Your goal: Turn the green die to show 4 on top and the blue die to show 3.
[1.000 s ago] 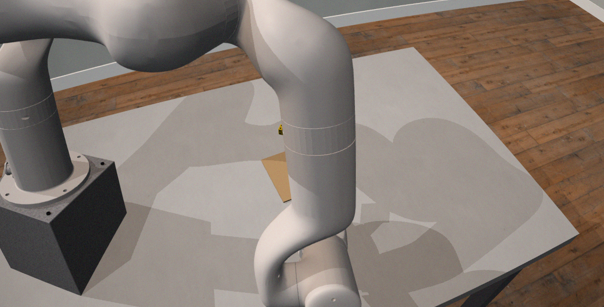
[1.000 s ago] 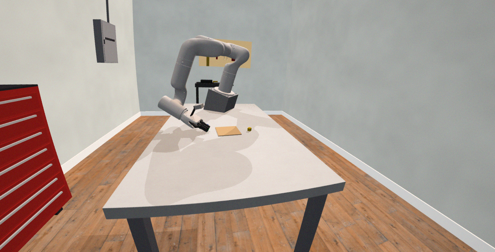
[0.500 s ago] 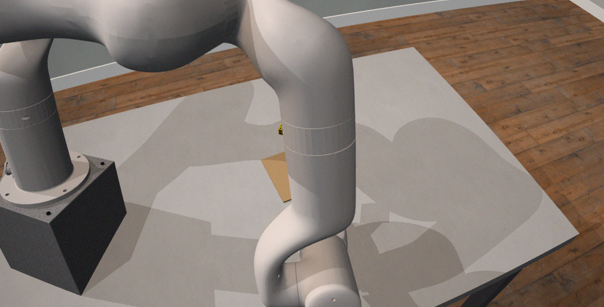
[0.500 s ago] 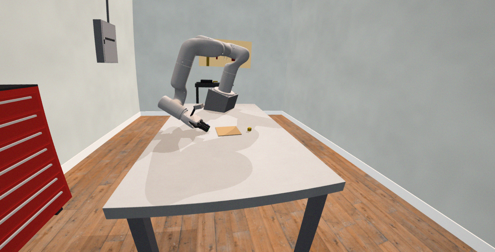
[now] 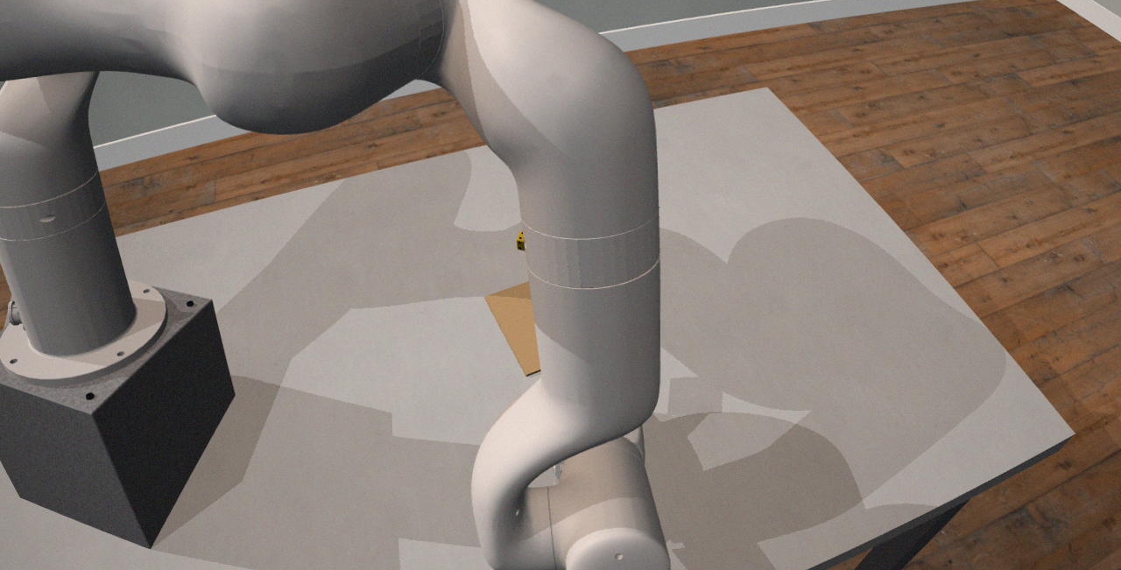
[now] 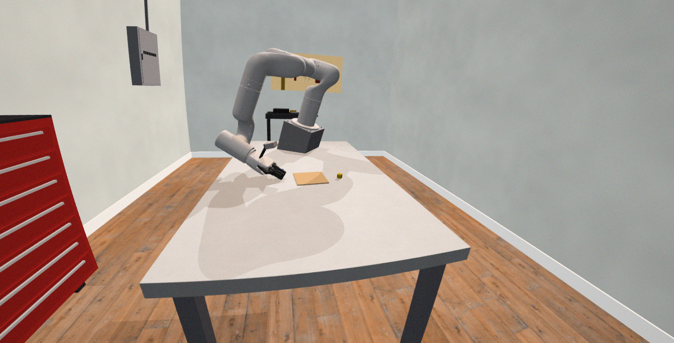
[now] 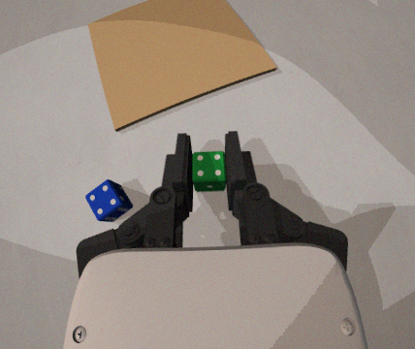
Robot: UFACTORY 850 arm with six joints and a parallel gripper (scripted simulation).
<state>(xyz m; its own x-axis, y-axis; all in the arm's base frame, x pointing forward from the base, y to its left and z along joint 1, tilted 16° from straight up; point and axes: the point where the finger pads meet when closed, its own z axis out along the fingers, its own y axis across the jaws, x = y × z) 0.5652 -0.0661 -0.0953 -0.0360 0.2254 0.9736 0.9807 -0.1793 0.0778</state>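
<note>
Right now the green die is 1 cm below my hand. From my hand the other things lie so: blue die (7 cm behind, 1 cm below); tan mat (14 cm to the left, 2 cm below, 1 cm behind); yellow die (27 cm to the left, 2 cm behind, 1 cm below).
</note>
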